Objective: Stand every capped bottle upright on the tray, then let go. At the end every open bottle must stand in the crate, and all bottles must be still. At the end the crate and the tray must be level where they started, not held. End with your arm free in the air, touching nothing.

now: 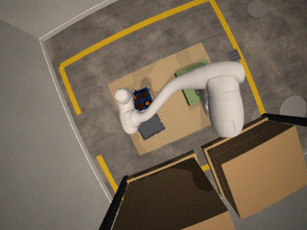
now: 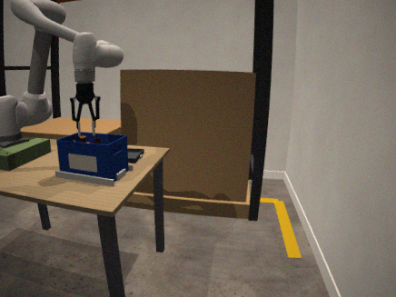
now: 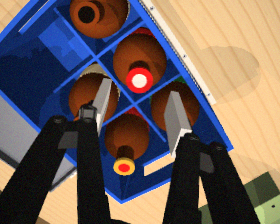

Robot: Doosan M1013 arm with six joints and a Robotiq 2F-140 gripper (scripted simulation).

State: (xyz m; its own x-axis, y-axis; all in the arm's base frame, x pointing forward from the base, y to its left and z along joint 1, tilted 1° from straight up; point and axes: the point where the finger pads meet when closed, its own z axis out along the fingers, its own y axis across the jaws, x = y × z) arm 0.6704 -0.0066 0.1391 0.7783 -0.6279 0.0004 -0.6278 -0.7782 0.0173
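The blue crate lies 140 mm below my hand, 40 mm to the left of it and 10 mm behind it. From my hand the other things lie so: grey tray (320 mm to the left, 210 mm below, 60 mm behind); brown capped bottle (140 mm below, 100 mm behind, 70 mm to the left); uncapped bottle (140 mm below, 90 mm ahead, 10 mm to the left).
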